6 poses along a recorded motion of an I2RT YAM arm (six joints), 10 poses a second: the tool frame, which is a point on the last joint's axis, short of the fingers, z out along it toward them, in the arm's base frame.
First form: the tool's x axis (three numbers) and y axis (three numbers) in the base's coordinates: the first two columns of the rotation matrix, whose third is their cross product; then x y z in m.
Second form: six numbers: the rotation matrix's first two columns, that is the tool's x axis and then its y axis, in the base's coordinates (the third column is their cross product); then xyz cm. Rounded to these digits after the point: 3 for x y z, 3 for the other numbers.
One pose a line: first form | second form
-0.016, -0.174, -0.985, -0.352, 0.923, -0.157, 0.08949, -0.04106, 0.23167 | -0.016, -0.174, -0.985, -0.352, 0.923, -0.157, 8.949, -4.106, 23.167
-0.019, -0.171, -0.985, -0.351, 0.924, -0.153, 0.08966, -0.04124, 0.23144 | -0.019, -0.171, -0.985, -0.351, 0.924, -0.153, 8.966, -4.124, 23.144
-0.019, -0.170, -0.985, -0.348, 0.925, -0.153, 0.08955, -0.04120, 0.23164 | -0.019, -0.170, -0.985, -0.348, 0.925, -0.153, 8.955, -4.120, 23.164
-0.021, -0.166, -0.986, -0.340, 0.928, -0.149, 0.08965, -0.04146, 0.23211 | -0.021, -0.166, -0.986, -0.340, 0.928, -0.149, 8.965, -4.146, 23.211
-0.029, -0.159, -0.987, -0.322, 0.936, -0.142, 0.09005, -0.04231, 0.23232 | -0.029, -0.159, -0.987, -0.322, 0.936, -0.142, 9.005, -4.231, 23.232
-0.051, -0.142, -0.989, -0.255, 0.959, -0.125, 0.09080, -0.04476, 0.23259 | -0.051, -0.142, -0.989, -0.255, 0.959, -0.125, 9.080, -4.476, 23.259
